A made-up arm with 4 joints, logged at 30 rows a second.
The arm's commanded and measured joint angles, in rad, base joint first. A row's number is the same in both.
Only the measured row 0 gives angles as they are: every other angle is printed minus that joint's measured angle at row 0.
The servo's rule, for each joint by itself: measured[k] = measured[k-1] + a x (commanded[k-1-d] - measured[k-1]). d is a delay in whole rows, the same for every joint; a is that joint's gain. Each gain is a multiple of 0.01, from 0.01 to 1. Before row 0 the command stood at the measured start. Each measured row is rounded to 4 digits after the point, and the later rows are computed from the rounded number. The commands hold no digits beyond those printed.
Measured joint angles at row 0:
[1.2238, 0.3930, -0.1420, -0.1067]
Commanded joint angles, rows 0 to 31:
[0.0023, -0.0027, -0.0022, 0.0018]
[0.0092, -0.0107, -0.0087, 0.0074]
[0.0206, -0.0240, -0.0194, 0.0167]
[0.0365, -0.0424, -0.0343, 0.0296]
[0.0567, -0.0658, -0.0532, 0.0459]
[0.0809, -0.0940, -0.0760, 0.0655]
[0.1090, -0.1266, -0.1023, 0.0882]
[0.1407, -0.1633, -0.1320, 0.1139]
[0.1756, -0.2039, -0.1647, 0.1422]
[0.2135, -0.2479, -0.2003, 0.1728]
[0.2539, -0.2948, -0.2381, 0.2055]
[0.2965, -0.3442, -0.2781, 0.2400]
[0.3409, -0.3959, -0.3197, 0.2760]
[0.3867, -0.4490, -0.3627, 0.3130]
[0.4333, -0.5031, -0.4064, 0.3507]
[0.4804, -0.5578, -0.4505, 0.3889]
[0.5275, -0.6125, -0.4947, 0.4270]
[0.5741, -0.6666, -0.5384, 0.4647]
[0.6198, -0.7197, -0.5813, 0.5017]
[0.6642, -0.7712, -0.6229, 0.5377]
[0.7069, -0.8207, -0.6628, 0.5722]
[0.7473, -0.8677, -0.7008, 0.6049]
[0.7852, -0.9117, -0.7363, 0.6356]
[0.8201, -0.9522, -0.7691, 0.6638]
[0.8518, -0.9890, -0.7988, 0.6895]
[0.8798, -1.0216, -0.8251, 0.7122]
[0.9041, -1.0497, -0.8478, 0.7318]
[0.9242, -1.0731, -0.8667, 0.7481]
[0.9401, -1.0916, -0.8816, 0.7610]
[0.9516, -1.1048, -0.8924, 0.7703]
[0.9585, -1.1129, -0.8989, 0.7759]
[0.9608, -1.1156, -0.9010, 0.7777]
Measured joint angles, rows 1 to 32:
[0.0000, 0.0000, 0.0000, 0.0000]
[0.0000, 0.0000, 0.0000, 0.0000]
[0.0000, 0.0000, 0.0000, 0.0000]
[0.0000, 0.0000, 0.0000, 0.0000]
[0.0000, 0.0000, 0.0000, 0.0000]
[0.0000, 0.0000, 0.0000, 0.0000]
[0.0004, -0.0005, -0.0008, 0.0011]
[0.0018, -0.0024, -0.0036, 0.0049]
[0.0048, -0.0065, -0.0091, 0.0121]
[0.0099, -0.0133, -0.0179, 0.0228]
[0.0174, -0.0233, -0.0303, 0.0369]
[0.0276, -0.0367, -0.0463, 0.0543]
[0.0406, -0.0538, -0.0659, 0.0750]
[0.0566, -0.0746, -0.0890, 0.0987]
[0.0756, -0.0992, -0.1155, 0.1252]
[0.0977, -0.1275, -0.1452, 0.1542]
[0.1227, -0.1593, -0.1777, 0.1855]
[0.1505, -0.1944, -0.2128, 0.2187]
[0.1810, -0.2327, -0.2502, 0.2537]
[0.2139, -0.2738, -0.2896, 0.2899]
[0.2490, -0.3174, -0.3305, 0.3270]
[0.2860, -0.3631, -0.3725, 0.3648]
[0.3246, -0.4105, -0.4153, 0.4027]
[0.3645, -0.4592, -0.4584, 0.4405]
[0.4053, -0.5087, -0.5014, 0.4778]
[0.4467, -0.5586, -0.5439, 0.5143]
[0.4883, -0.6084, -0.5855, 0.5496]
[0.5297, -0.6577, -0.6259, 0.5833]
[0.5706, -0.7060, -0.6645, 0.6152]
[0.6105, -0.7528, -0.7011, 0.6448]
[0.6491, -0.7977, -0.7353, 0.6721]
[0.6860, -0.8402, -0.7667, 0.6966]
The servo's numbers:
d 6
a 0.16 0.19 0.35 0.61

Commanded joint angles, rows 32 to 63:
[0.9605, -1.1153, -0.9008, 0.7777]
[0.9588, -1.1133, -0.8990, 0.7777]
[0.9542, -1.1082, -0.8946, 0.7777]
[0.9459, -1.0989, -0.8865, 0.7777]
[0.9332, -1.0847, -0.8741, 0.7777]
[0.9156, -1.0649, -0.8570, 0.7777]
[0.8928, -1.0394, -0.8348, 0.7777]
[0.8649, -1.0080, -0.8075, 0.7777]
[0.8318, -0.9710, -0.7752, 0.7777]
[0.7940, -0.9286, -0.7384, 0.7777]
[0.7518, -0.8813, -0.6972, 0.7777]
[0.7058, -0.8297, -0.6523, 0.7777]
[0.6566, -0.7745, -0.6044, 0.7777]
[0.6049, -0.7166, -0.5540, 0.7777]
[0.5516, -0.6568, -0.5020, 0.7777]
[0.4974, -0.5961, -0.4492, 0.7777]
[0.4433, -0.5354, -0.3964, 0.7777]
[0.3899, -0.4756, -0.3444, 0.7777]
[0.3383, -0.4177, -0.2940, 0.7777]
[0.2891, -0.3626, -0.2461, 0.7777]
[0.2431, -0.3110, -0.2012, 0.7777]
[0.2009, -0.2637, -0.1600, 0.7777]
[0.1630, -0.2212, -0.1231, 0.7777]
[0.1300, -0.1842, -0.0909, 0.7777]
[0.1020, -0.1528, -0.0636, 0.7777]
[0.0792, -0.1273, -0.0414, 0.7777]
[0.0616, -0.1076, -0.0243, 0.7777]
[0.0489, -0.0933, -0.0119, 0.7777]
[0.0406, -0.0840, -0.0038, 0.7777]
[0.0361, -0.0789, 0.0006, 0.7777]
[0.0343, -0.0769, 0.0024, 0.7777]
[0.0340, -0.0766, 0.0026, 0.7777]
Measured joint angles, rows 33 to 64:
[0.7209, -0.8800, -0.7951, 0.7181]
[0.7534, -0.9167, -0.8202, 0.7364]
[0.7833, -0.9499, -0.8417, 0.7514]
[0.8102, -0.9793, -0.8594, 0.7629]
[0.8339, -1.0047, -0.8732, 0.7708]
[0.8542, -1.0258, -0.8829, 0.7750]
[0.8712, -1.0428, -0.8892, 0.7766]
[0.8852, -1.0562, -0.8926, 0.7773]
[0.8962, -1.0661, -0.8933, 0.7775]
[0.9042, -1.0723, -0.8909, 0.7776]
[0.9088, -1.0747, -0.8850, 0.7777]
[0.9099, -1.0728, -0.8752, 0.7777]
[0.9072, -1.0665, -0.8611, 0.7777]
[0.9004, -1.0554, -0.8423, 0.7777]
[0.8894, -1.0394, -0.8188, 0.7777]
[0.8741, -1.0183, -0.7907, 0.7777]
[0.8545, -0.9923, -0.7580, 0.7777]
[0.8307, -0.9614, -0.7210, 0.7777]
[0.8028, -0.9259, -0.6802, 0.7777]
[0.7711, -0.8861, -0.6360, 0.7777]
[0.7360, -0.8425, -0.5891, 0.7777]
[0.6978, -0.7957, -0.5401, 0.7777]
[0.6571, -0.7462, -0.4898, 0.7777]
[0.6143, -0.6948, -0.4389, 0.7777]
[0.5701, -0.6422, -0.3882, 0.7777]
[0.5251, -0.5891, -0.3385, 0.7777]
[0.4800, -0.5363, -0.2904, 0.7777]
[0.4353, -0.4845, -0.2448, 0.7777]
[0.3917, -0.4345, -0.2022, 0.7777]
[0.3498, -0.3869, -0.1632, 0.7777]
[0.3102, -0.3424, -0.1283, 0.7777]
[0.2732, -0.3015, -0.0979, 0.7777]

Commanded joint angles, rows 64 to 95:
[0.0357, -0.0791, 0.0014, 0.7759]
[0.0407, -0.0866, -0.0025, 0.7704]
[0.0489, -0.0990, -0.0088, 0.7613]
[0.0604, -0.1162, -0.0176, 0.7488]
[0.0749, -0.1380, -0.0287, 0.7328]
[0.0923, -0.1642, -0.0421, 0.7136]
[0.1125, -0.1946, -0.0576, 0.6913]
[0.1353, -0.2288, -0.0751, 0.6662]
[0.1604, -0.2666, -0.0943, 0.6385]
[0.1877, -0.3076, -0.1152, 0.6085]
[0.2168, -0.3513, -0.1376, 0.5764]
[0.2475, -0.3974, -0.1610, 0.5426]
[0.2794, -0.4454, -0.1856, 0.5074]
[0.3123, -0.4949, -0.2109, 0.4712]
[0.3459, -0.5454, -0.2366, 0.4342]
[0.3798, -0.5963, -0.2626, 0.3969]
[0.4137, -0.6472, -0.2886, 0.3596]
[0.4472, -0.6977, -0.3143, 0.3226]
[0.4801, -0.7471, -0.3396, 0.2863]
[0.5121, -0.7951, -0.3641, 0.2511]
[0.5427, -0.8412, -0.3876, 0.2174]
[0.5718, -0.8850, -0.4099, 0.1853]
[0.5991, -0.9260, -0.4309, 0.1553]
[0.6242, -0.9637, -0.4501, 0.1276]
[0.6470, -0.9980, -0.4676, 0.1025]
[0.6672, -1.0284, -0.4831, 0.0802]
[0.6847, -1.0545, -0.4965, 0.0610]
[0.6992, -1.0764, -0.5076, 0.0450]
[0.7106, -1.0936, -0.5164, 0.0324]
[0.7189, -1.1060, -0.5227, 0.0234]
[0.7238, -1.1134, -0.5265, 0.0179]
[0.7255, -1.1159, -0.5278, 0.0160]
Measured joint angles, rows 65 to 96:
[0.2393, -0.2647, -0.0721, 0.7777]
[0.2088, -0.2321, -0.0510, 0.7777]
[0.1819, -0.2040, -0.0345, 0.7777]
[0.1586, -0.1802, -0.0222, 0.7777]
[0.1387, -0.1606, -0.0136, 0.7777]
[0.1219, -0.1446, -0.0079, 0.7777]
[0.1081, -0.1322, -0.0046, 0.7766]
[0.0973, -0.1235, -0.0039, 0.7728]
[0.0896, -0.1188, -0.0056, 0.7658]
[0.0849, -0.1183, -0.0098, 0.7554]
[0.0833, -0.1220, -0.0164, 0.7416]
[0.0847, -0.1300, -0.0254, 0.7245]
[0.0891, -0.1423, -0.0367, 0.7042]
[0.0965, -0.1587, -0.0501, 0.6810]
[0.1067, -0.1792, -0.0656, 0.6551]
[0.1197, -0.2036, -0.0830, 0.6267]
[0.1352, -0.2317, -0.1021, 0.5960]
[0.1532, -0.2632, -0.1227, 0.5634]
[0.1734, -0.2978, -0.1447, 0.5292]
[0.1956, -0.3352, -0.1679, 0.4938]
[0.2196, -0.3751, -0.1919, 0.4574]
[0.2452, -0.4171, -0.2166, 0.4205]
[0.2722, -0.4608, -0.2418, 0.3834]
[0.3002, -0.5058, -0.2672, 0.3463]
[0.3290, -0.5516, -0.2925, 0.3097]
[0.3583, -0.5979, -0.3176, 0.2740]
[0.3878, -0.6441, -0.3421, 0.2395]
[0.4172, -0.6899, -0.3658, 0.2064]
[0.4463, -0.7348, -0.3886, 0.1752]
[0.4748, -0.7783, -0.4101, 0.1462]
[0.5024, -0.8200, -0.4302, 0.1195]
[0.5288, -0.8596, -0.4487, 0.0955]

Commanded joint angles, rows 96 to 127:
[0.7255, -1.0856, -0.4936, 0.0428]
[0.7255, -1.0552, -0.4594, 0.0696]
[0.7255, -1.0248, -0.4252, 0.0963]
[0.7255, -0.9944, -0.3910, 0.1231]
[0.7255, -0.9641, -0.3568, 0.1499]
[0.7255, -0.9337, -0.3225, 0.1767]
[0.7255, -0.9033, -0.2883, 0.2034]
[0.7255, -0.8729, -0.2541, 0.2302]
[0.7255, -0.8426, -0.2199, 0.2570]
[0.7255, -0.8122, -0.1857, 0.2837]
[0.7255, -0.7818, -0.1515, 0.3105]
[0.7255, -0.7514, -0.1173, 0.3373]
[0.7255, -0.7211, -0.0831, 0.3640]
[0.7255, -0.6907, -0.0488, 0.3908]
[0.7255, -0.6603, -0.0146, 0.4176]
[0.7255, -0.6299, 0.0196, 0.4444]
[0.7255, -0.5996, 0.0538, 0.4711]
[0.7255, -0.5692, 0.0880, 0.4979]
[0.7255, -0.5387, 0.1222, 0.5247]
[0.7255, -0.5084, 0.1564, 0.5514]
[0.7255, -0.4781, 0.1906, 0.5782]
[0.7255, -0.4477, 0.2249, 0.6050]
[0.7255, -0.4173, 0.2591, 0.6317]
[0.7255, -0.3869, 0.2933, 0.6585]
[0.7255, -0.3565, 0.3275, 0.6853]
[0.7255, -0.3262, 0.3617, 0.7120]
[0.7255, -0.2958, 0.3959, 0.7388]
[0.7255, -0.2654, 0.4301, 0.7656]
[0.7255, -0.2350, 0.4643, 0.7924]
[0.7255, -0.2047, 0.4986, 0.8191]
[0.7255, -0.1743, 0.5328, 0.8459]
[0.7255, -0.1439, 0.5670, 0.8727]
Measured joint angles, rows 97 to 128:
[0.5537, -0.8966, -0.4654, 0.0745]
[0.5770, -0.9308, -0.4802, 0.0565]
[0.5984, -0.9617, -0.4929, 0.0418]
[0.6177, -0.9891, -0.5033, 0.0306]
[0.6347, -1.0127, -0.5114, 0.0229]
[0.6492, -1.0323, -0.5171, 0.0187]
[0.6614, -1.0424, -0.5089, 0.0334]
[0.6717, -1.0448, -0.4916, 0.0555]
[0.6803, -1.0410, -0.4684, 0.0804]
[0.6875, -1.0321, -0.4413, 0.1064]
[0.6936, -1.0192, -0.4117, 0.1329]
[0.6987, -1.0030, -0.3805, 0.1596]
[0.7030, -0.9841, -0.3482, 0.1863]
[0.7066, -0.9630, -0.3153, 0.2131]
[0.7096, -0.9401, -0.2819, 0.2399]
[0.7121, -0.9158, -0.2482, 0.2666]
[0.7142, -0.8903, -0.2144, 0.2934]
[0.7160, -0.8639, -0.1804, 0.3202]
[0.7175, -0.8368, -0.1463, 0.3469]
[0.7188, -0.8090, -0.1122, 0.3737]
[0.7199, -0.7807, -0.0780, 0.4005]
[0.7208, -0.7520, -0.0438, 0.4273]
[0.7216, -0.7230, -0.0096, 0.4540]
[0.7222, -0.6938, 0.0246, 0.4808]
[0.7227, -0.6643, 0.0588, 0.5076]
[0.7231, -0.6347, 0.0930, 0.5343]
[0.7235, -0.6049, 0.1272, 0.5611]
[0.7238, -0.5750, 0.1614, 0.5879]
[0.7241, -0.5450, 0.1956, 0.6146]
[0.7243, -0.5150, 0.2298, 0.6414]
[0.7245, -0.4849, 0.2640, 0.6682]
[0.7247, -0.4547, 0.2982, 0.6949]

